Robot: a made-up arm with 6 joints.
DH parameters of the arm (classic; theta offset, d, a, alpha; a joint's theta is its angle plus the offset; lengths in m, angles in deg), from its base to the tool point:
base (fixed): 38.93 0 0.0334 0
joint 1: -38.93 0.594 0.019 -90
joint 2: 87.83 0 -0.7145 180
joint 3: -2.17 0.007 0.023 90
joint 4: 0 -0.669 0.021 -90
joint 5: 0 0.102 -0.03 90
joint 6: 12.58 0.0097 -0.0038 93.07
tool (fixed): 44.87 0.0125 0 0
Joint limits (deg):
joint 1: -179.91..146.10
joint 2: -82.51..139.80
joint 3: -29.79..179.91
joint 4: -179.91..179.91
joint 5: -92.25..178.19
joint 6: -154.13..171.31
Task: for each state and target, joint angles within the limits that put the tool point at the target. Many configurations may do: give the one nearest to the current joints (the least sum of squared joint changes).
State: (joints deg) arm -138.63 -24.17 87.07 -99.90 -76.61 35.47
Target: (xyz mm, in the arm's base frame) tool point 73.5 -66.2 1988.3
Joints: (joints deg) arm -98.98 -3.68 82.35 -131.04 -85.58 37.73
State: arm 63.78 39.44 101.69 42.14 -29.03 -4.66
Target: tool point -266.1 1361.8 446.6
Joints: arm 105.08 86.54 64.07 40.82 -26.35 -3.77
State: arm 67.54 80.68 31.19 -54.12 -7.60 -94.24
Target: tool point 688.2 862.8 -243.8
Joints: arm 56.63 115.29 67.91 -50.88 -19.62 -94.05
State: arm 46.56 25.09 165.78 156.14 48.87 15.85
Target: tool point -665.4 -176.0 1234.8
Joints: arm 21.55 -5.48 178.58 156.20 48.71 16.22
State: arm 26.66 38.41 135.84 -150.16 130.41 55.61
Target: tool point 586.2 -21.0 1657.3
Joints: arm -14.00 57.57 154.77 -152.94 128.84 54.31
